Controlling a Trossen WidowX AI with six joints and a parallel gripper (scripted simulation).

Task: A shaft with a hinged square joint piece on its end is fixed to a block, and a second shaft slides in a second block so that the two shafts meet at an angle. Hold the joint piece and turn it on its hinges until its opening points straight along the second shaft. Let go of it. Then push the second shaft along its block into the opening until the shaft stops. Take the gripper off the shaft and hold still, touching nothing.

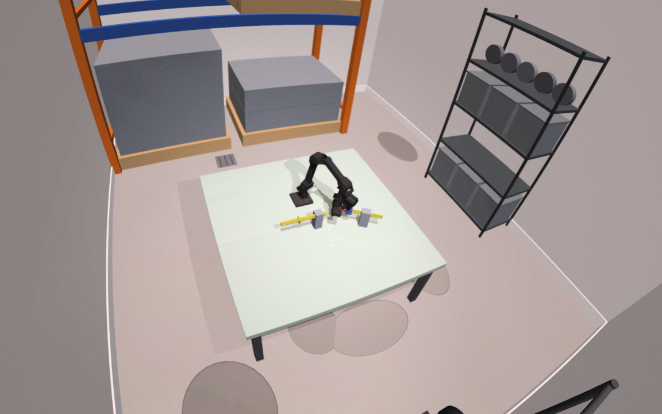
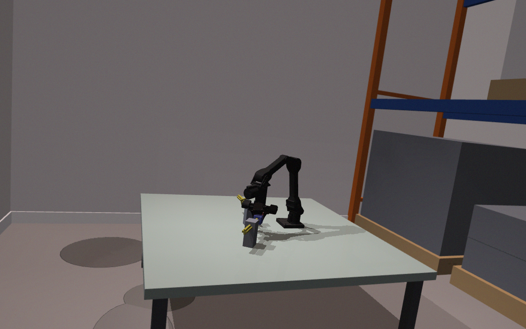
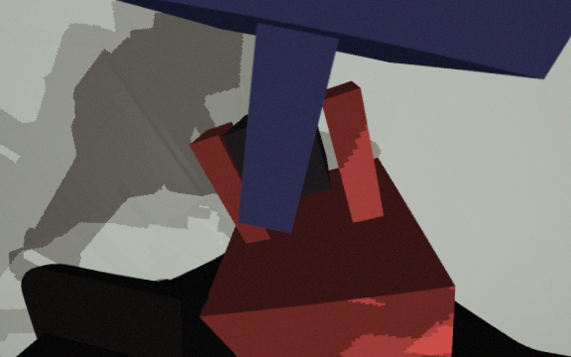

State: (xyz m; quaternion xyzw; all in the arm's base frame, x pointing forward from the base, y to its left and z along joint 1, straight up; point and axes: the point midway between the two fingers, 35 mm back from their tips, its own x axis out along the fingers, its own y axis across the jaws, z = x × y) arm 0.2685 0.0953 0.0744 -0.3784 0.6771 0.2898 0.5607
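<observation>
Now: the red joint piece 1 cm ahead of my gripper tip, 3 cm to the left of it and 4 cm above it.
</observation>
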